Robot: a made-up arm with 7 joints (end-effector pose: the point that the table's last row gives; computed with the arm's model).
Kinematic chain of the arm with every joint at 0, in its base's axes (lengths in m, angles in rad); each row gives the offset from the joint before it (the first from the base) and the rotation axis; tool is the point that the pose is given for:
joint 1: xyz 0 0 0.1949 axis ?
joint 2: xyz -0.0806 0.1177 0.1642 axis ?
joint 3: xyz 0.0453 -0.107 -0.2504 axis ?
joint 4: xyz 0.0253 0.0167 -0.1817 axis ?
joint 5: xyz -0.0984 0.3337 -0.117 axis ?
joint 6: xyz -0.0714 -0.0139 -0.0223 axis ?
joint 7: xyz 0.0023 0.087 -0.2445 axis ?
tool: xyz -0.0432 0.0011 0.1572
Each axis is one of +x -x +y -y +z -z.
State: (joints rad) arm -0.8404 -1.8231 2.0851 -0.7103 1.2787 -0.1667 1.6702
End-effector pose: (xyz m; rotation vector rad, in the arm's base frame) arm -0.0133 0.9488 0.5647 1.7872 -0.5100 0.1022
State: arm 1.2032 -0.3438 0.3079 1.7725 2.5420 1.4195 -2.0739
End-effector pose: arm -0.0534 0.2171 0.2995 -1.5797 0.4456 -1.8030
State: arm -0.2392 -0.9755 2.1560 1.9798 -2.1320 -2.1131 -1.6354
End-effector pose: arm -0.1432 0.2956 0.3362 -2.0899 0.9308 -0.8974
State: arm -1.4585 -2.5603 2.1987 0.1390 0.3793 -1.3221 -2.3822
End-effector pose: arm -0.5520 0.6882 0.5962 -0.8439 0.8261 -1.4823
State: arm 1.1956 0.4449 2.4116 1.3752 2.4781 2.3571 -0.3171
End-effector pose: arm 0.1751 -0.1463 -0.0505 -1.6010 -0.1155 -2.0493
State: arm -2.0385 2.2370 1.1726 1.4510 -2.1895 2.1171 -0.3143
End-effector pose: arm -0.1132 -0.0116 0.2795 0.4255 2.8483 0.6365
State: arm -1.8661 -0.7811 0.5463 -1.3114 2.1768 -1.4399 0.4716
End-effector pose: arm 0.5269 0.7607 0.1603 0.1458 -1.5689 0.2696
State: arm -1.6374 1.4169 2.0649 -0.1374 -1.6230 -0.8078 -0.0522
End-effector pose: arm -0.1269 -0.4324 0.4056 0.5492 1.3530 -2.3745
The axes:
joint 1: +y
joint 2: -x
joint 3: -z
joint 4: +x
joint 5: +x
joint 6: +x
joint 7: +z

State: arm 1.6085 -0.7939 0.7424 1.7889 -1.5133 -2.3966 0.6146
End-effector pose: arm 0.0719 0.1797 0.3967 -0.5024 2.5450 1.2918
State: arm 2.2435 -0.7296 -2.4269 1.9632 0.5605 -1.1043 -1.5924
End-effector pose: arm 0.0098 -0.1333 0.2036 -1.3313 -2.5948 -0.6790
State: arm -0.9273 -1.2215 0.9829 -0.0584 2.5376 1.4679 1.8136
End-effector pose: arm -0.0315 0.6700 0.3669 -0.5077 0.9394 1.4052
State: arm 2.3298 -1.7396 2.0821 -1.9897 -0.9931 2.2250 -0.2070
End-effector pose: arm 0.4118 0.8757 -0.0245 0.5358 -1.6472 0.6137
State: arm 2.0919 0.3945 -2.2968 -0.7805 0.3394 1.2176 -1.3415
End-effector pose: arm -0.2261 -0.5537 0.5110 0.5378 2.8195 1.2209
